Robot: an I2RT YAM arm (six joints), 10 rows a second.
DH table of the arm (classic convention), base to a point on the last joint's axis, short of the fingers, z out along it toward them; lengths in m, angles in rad. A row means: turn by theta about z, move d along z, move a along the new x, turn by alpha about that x. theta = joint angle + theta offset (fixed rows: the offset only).
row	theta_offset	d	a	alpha
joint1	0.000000	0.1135	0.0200	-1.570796
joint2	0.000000	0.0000	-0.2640	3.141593
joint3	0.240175	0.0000	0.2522	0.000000
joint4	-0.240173	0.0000	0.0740	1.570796
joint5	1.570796	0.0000	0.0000	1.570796
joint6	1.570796	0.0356	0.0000	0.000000
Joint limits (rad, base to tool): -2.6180..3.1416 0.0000..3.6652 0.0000..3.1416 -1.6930..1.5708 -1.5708..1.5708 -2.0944..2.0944
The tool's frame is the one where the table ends.
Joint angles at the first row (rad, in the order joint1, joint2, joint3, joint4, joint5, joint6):
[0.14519, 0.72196, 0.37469, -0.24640, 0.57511, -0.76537]
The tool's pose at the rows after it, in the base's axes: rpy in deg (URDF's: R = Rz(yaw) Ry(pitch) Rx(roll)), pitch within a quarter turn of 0, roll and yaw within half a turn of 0; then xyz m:
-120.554 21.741 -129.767 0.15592 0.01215 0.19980
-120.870 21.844 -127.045 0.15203 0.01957 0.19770
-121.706 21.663 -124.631 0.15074 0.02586 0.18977
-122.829 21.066 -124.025 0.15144 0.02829 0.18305
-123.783 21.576 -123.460 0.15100 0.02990 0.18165
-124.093 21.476 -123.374 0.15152 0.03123 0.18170
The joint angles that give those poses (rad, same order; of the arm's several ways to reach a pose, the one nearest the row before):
[0.20485, 0.70580, 0.36208, -0.26090, 0.59050, -0.76988]
[0.25764, 0.68816, 0.35229, -0.27458, 0.59022, -0.76258]
[0.29762, 0.69527, 0.32677, -0.25462, 0.57903, -0.75933]
[0.30966, 0.71679, 0.31164, -0.23938, 0.56979, -0.75578]
[0.31714, 0.71880, 0.30998, -0.24399, 0.55238, -0.74515]
[0.32458, 0.72700, 0.31424, -0.24743, 0.55376, -0.73963]

